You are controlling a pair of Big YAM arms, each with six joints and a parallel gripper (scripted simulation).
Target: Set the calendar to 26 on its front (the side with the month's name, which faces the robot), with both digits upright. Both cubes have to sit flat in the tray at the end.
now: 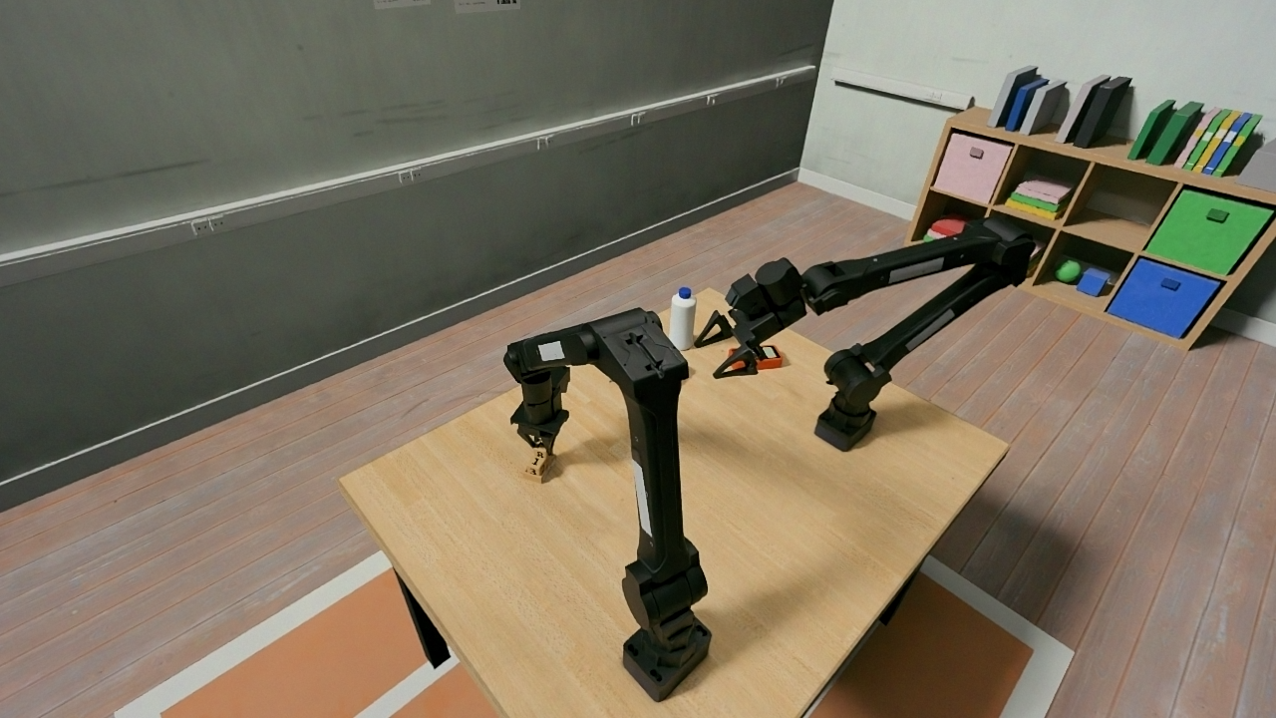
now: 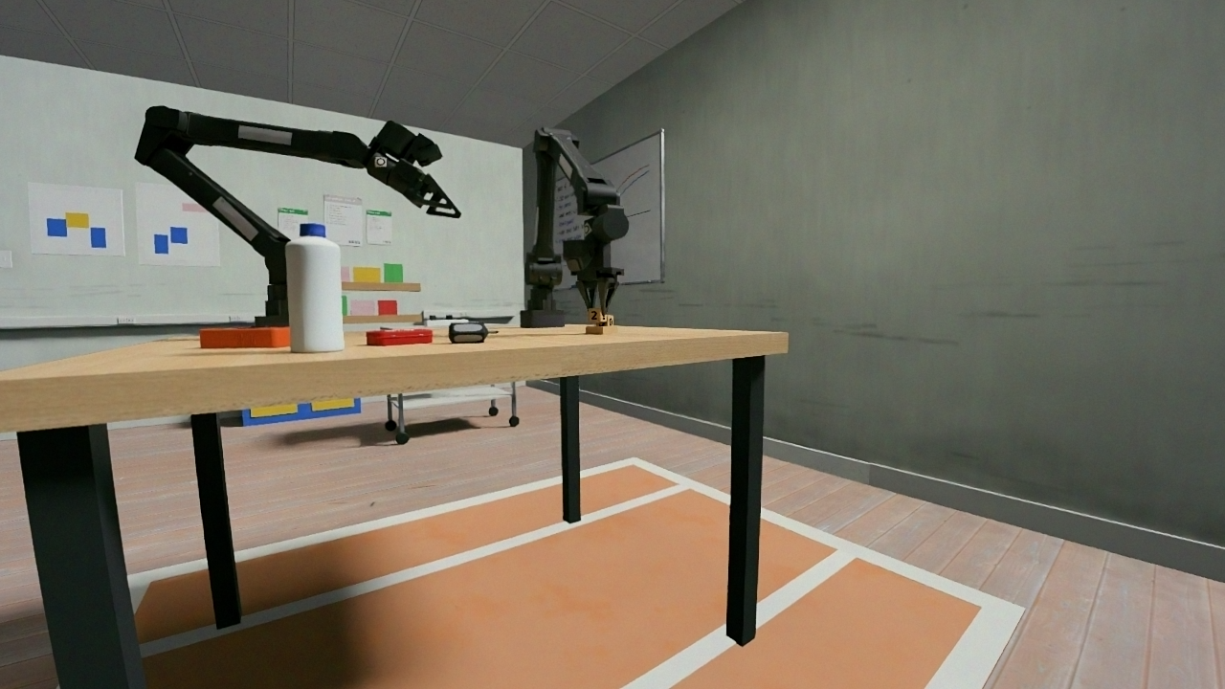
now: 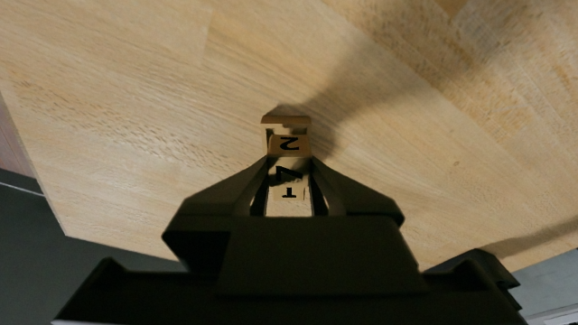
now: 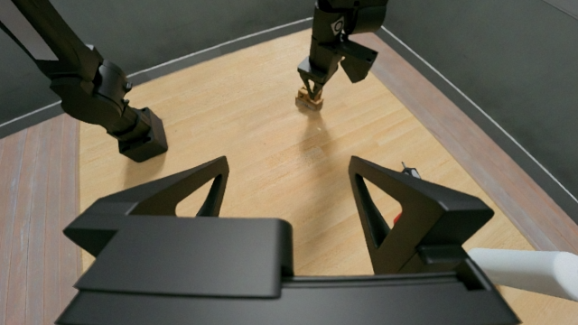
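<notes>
Right now the wooden tray is 10 mm to the left of my left hand and 40 mm below it. From my left hand the other things lie so: black device (50 mm ahead, 320 mm to the right, 30 mm below); then white bottle (40 mm ahead, 540 mm to the right, 30 mm above).
</notes>
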